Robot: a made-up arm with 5 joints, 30 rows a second.
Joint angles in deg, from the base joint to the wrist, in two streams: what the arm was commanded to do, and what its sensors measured. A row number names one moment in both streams.
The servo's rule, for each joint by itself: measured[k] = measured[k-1] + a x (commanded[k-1-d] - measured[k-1]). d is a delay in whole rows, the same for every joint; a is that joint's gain. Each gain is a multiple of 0.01, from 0.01 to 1. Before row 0 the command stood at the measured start. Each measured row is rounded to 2 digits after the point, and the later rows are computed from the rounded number. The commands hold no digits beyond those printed.
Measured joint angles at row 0:
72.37 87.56 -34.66 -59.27 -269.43
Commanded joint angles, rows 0 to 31:
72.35 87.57 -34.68 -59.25 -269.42
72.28 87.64 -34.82 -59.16 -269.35
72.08 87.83 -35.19 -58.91 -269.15
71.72 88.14 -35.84 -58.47 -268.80
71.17 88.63 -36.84 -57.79 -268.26
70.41 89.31 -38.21 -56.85 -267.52
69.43 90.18 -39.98 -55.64 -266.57
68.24 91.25 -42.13 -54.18 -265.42
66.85 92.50 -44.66 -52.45 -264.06
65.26 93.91 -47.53 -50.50 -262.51
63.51 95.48 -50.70 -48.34 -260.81
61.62 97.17 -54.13 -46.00 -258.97
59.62 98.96 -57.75 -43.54 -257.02
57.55 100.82 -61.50 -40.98 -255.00
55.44 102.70 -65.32 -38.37 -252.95
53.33 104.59 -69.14 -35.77 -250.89
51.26 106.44 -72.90 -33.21 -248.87
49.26 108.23 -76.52 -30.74 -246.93
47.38 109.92 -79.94 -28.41 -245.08
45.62 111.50 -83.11 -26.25 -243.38
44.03 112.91 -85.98 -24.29 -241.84
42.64 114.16 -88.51 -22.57 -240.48
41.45 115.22 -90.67 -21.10 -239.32
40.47 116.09 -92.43 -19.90 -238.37
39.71 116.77 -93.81 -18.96 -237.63
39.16 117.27 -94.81 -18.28 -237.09
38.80 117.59 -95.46 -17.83 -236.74
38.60 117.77 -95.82 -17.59 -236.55
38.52 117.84 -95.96 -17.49 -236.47
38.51 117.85 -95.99 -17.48 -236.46
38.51 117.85 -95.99 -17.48 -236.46
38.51 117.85 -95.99 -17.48 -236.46
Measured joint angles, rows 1 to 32:
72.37 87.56 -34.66 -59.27 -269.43
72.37 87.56 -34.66 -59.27 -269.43
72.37 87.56 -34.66 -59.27 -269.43
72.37 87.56 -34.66 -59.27 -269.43
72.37 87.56 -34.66 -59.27 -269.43
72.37 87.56 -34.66 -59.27 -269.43
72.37 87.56 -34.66 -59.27 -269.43
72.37 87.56 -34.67 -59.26 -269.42
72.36 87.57 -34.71 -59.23 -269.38
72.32 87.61 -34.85 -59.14 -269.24
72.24 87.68 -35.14 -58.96 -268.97
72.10 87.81 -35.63 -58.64 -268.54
71.88 88.02 -36.38 -58.16 -267.92
71.56 88.32 -37.42 -57.48 -267.10
71.13 88.73 -38.79 -56.59 -266.08
70.57 89.26 -40.49 -55.47 -264.85
69.88 89.91 -42.53 -54.13 -263.42
69.05 90.69 -44.90 -52.57 -261.83
68.08 91.60 -47.58 -50.80 -260.09
66.98 92.63 -50.53 -48.84 -258.22
65.75 93.78 -53.71 -46.72 -256.26
64.41 95.03 -57.08 -44.47 -254.24
62.97 96.37 -60.58 -42.12 -252.20
61.45 97.78 -64.15 -39.71 -250.17
59.87 99.24 -67.74 -37.29 -248.19
58.25 100.74 -71.28 -34.89 -246.29
56.61 102.25 -74.71 -32.56 -244.51
54.97 103.74 -77.98 -30.33 -242.88
53.37 105.20 -81.03 -28.23 -241.42
51.82 106.60 -83.83 -26.30 -240.14
50.34 107.93 -86.32 -24.57 -239.06
48.96 109.17 -88.49 -23.06 -238.19
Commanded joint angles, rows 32 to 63:
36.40 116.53 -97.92 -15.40 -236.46
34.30 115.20 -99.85 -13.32 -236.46
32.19 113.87 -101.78 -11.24 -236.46
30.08 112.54 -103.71 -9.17 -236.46
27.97 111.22 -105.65 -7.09 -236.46
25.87 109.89 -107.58 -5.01 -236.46
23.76 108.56 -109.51 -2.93 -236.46
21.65 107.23 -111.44 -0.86 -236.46
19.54 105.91 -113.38 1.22 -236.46
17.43 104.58 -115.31 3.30 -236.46
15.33 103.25 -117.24 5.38 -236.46
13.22 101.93 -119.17 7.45 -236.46
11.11 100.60 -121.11 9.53 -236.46
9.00 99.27 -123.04 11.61 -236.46
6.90 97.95 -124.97 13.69 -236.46
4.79 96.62 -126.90 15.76 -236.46
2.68 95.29 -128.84 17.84 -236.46
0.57 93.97 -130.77 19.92 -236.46
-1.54 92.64 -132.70 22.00 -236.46
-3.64 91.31 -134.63 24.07 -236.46
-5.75 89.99 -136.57 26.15 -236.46
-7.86 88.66 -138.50 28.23 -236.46
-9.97 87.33 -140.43 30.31 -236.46
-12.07 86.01 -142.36 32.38 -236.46
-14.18 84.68 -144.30 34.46 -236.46
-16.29 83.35 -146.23 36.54 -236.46
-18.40 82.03 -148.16 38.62 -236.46
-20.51 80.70 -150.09 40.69 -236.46
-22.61 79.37 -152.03 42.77 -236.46
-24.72 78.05 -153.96 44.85 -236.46
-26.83 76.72 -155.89 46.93 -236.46
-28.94 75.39 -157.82 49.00 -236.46
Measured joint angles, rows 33 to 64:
47.69 110.30 -90.32 -21.77 -237.52
46.53 111.32 -91.81 -20.71 -237.04
45.50 112.22 -92.97 -19.87 -236.74
44.59 113.01 -93.84 -19.23 -236.58
43.80 113.69 -94.46 -18.76 -236.51
43.11 114.27 -94.90 -18.41 -236.48
42.51 114.77 -95.22 -18.16 -236.47
41.72 115.02 -96.00 -17.41 -236.46
40.76 115.05 -97.12 -16.31 -236.46
39.65 114.88 -98.47 -14.94 -236.46
38.41 114.55 -99.99 -13.38 -236.46
37.05 114.08 -101.63 -11.68 -236.46
35.60 113.49 -103.36 -9.88 -236.46
34.06 112.80 -105.14 -8.00 -236.46
32.45 112.02 -106.97 -6.07 -236.46
30.77 111.16 -108.83 -4.10 -236.46
29.04 110.24 -110.71 -2.10 -236.46
27.26 109.26 -112.60 -0.08 -236.46
25.43 108.23 -114.51 1.95 -236.46
23.57 107.16 -116.42 4.00 -236.46
21.68 106.06 -118.34 6.05 -236.46
19.76 104.92 -120.26 8.11 -236.46
17.81 103.76 -122.19 10.18 -236.46
15.84 102.57 -124.12 12.25 -236.46
13.85 101.37 -126.05 14.32 -236.46
11.85 100.15 -127.98 16.39 -236.46
9.84 98.91 -129.91 18.46 -236.46
7.81 97.66 -131.84 20.54 -236.46
5.77 96.40 -133.77 22.62 -236.46
3.72 95.13 -135.70 24.70 -236.46
1.67 93.85 -137.63 26.77 -236.46
-0.39 92.57 -139.56 28.85 -236.46

